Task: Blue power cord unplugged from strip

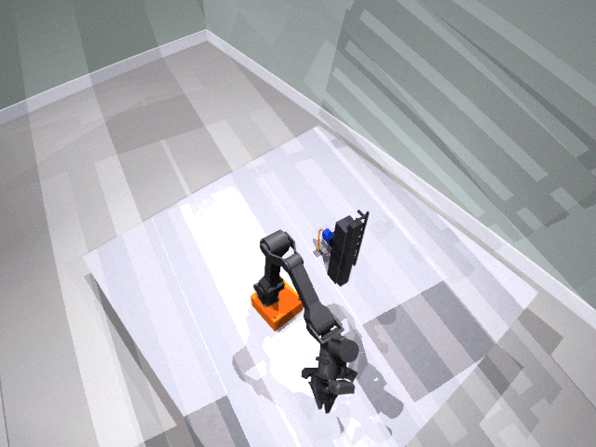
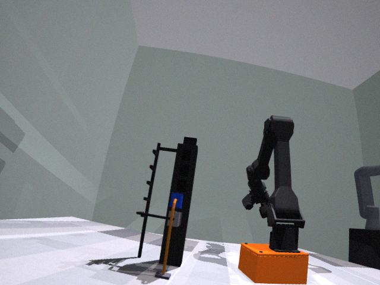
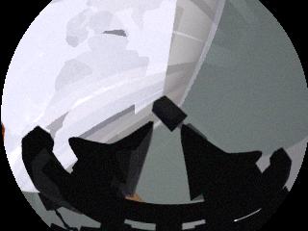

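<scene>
My gripper tip is now 370 mm short of the plug, 480 mm to the right of it and 20 mm above it.
</scene>
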